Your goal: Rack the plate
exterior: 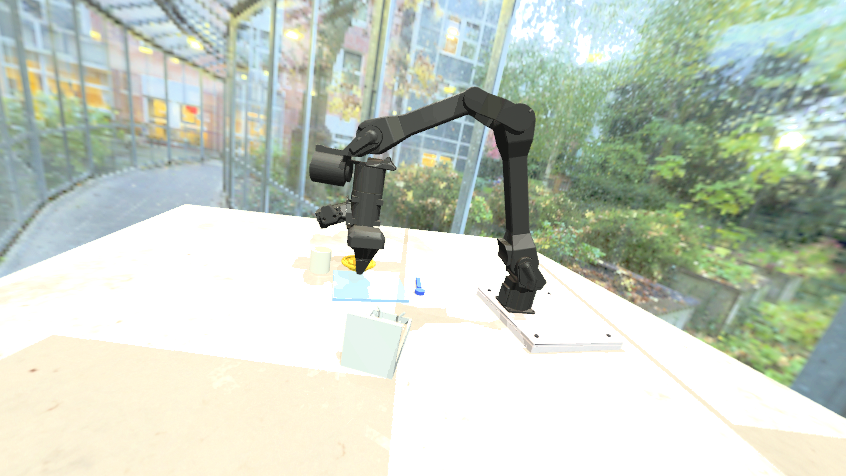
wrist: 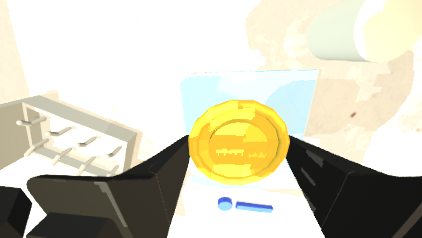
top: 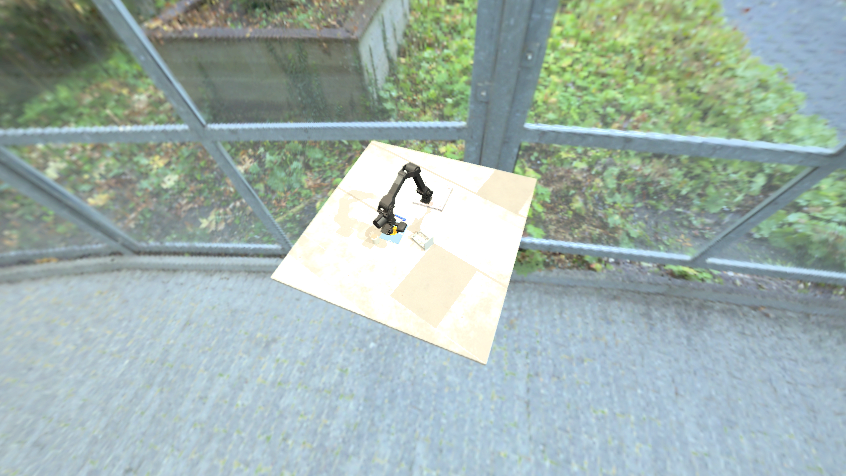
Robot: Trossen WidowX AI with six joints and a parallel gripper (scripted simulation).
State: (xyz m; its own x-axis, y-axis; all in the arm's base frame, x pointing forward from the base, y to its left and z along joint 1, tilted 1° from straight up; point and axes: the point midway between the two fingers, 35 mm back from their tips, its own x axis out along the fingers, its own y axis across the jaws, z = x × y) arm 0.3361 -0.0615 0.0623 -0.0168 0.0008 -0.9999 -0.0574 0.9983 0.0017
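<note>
My gripper tip is 5 cm above the pale blue mat, 3 cm past it and 2 cm to the left of it. The rest, counted from my gripper tip: blue spoon: 14 cm behind, 5 cm below, 2 cm to the right; yellow plate: 1 cm above; pale grey cup: 8 cm to the right, 8 cm ahead, 3 cm below.
</note>
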